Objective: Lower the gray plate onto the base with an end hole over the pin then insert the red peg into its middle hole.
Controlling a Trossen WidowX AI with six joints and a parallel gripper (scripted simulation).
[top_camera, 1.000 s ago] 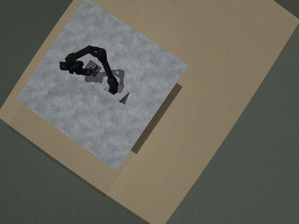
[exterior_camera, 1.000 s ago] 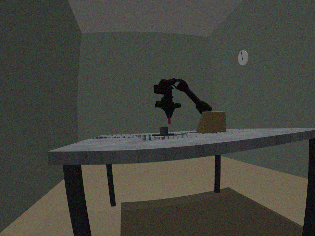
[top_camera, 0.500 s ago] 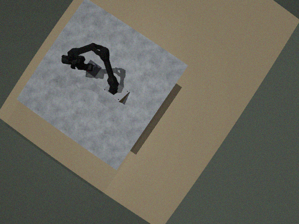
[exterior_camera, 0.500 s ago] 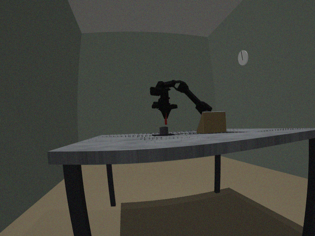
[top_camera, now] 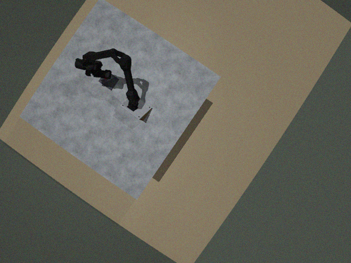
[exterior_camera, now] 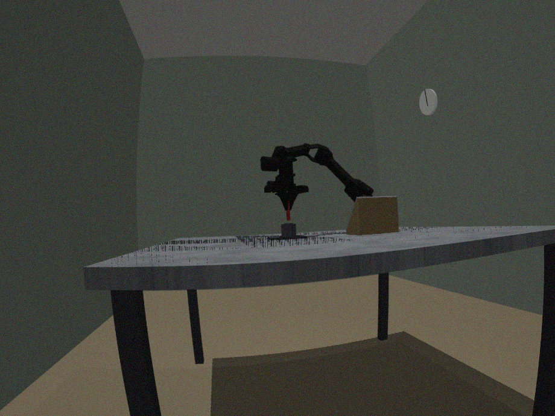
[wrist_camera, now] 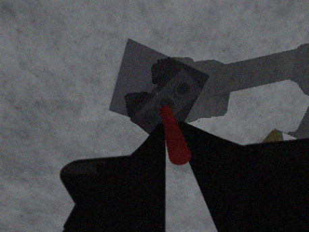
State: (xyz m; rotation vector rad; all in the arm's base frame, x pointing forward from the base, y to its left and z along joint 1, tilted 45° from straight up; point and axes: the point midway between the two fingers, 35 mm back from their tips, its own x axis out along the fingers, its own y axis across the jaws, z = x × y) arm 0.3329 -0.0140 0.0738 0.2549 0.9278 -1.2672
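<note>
Now: gripper tip 70 mm above the gray plate. From my gripper tip the other things lie so: dark base (10 mm ahead, 10 mm to the left, 100 mm below); red peg (right at my gripper tip).
</note>
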